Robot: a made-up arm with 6 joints.
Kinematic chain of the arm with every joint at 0, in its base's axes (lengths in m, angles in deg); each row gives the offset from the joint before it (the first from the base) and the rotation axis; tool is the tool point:
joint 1: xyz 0 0 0.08 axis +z
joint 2: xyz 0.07 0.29 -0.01 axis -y
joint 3: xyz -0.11 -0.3 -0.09 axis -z
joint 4: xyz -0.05 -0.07 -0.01 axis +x
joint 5: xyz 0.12 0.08 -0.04 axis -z
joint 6: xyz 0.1 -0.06 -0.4 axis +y
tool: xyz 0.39 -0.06 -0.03
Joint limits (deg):
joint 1: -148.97..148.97
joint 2: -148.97..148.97
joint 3: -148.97..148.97
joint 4: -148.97..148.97
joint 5: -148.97..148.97
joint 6: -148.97..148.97
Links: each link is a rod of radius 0.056 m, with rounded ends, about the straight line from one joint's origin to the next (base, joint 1, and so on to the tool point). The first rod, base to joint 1, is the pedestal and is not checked.
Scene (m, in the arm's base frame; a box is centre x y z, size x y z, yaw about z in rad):
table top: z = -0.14
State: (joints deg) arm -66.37 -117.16 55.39 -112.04 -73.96 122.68
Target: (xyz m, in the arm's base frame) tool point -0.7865 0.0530 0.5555
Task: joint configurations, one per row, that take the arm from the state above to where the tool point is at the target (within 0.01 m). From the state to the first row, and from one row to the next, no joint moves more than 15 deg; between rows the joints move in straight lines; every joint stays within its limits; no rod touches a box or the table.
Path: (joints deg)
1: -80.97 -107.28 45.92 -98.93 -76.67 120.18
2: -95.58 -97.40 36.44 -85.81 -79.39 117.67

